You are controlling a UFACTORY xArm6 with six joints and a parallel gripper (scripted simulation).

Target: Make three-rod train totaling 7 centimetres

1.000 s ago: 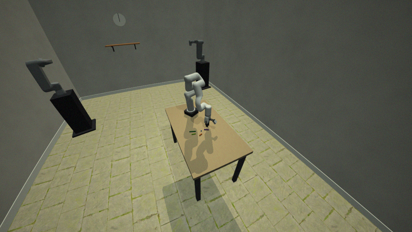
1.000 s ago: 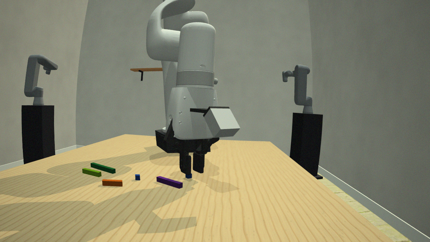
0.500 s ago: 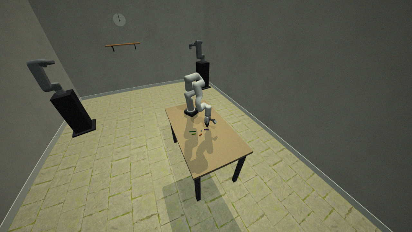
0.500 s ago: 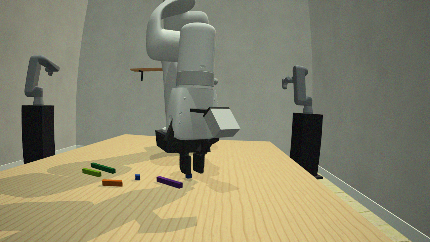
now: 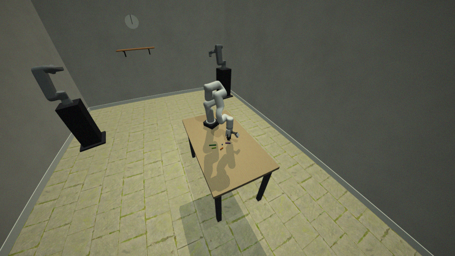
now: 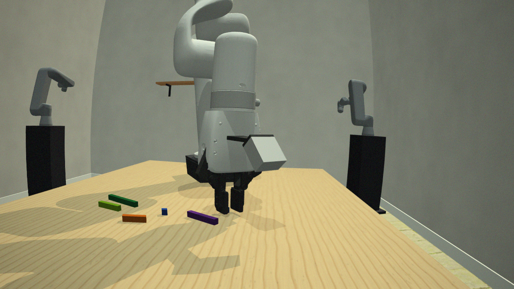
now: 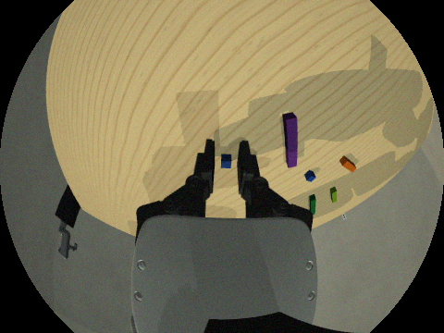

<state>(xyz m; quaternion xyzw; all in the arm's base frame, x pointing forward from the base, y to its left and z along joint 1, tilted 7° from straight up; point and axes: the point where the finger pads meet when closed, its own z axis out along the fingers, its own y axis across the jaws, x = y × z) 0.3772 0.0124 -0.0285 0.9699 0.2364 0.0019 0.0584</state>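
Now: hand 160 mm to the left of the orange rod, 70 mm short of it and 20 mm above it. The rest, counted from my hand: lime rod: 220 mm to the right, 20 mm below, 10 mm ahead; purple rod: 50 mm to the right, 40 mm ahead, 20 mm below; green rod: 210 mm to the right, 30 mm behind, 20 mm below.
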